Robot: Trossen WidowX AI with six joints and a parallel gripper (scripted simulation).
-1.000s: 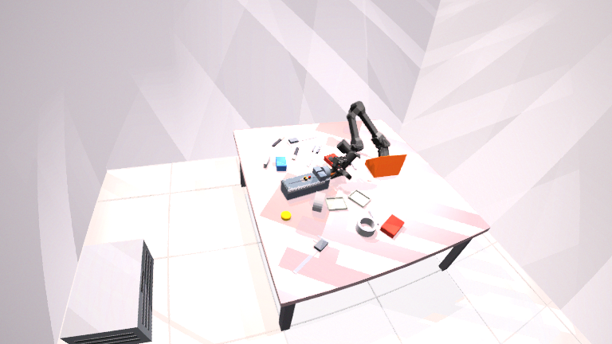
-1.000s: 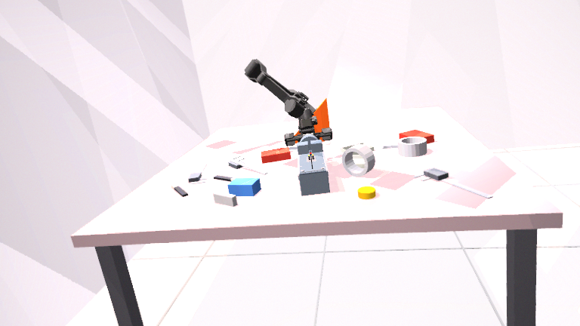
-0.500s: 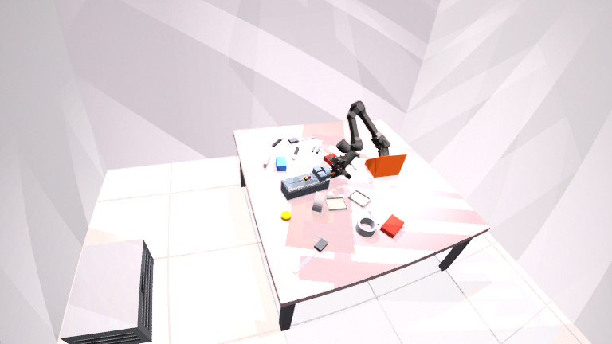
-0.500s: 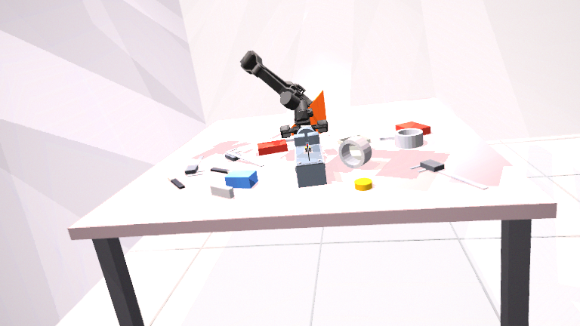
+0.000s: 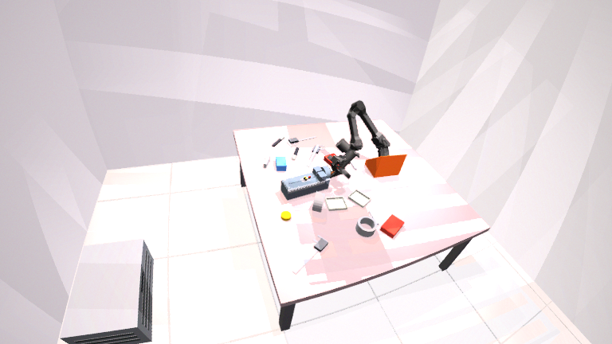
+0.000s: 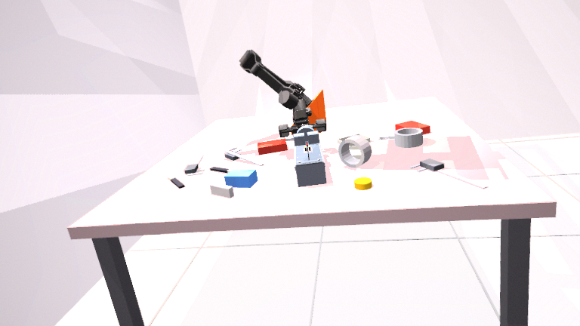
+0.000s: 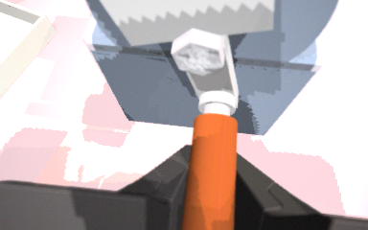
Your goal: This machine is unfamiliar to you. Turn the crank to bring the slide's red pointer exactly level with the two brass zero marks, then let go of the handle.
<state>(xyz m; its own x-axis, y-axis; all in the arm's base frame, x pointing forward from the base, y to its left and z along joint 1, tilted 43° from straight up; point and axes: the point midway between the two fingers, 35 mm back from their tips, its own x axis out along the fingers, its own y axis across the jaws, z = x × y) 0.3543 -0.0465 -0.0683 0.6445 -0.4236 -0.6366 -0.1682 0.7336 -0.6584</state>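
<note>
The red pointer lies 140 mm ahead of my gripper tip, 30 mm to the left of it and 50 mm above it. From my gripper tip the other things lie so: orange handle: 20 mm behind, 30 mm above; yellow disc: 320 mm ahead, 200 mm to the left, 30 mm below; blue block: 230 mm ahead, 190 mm to the right, 20 mm below.
</note>
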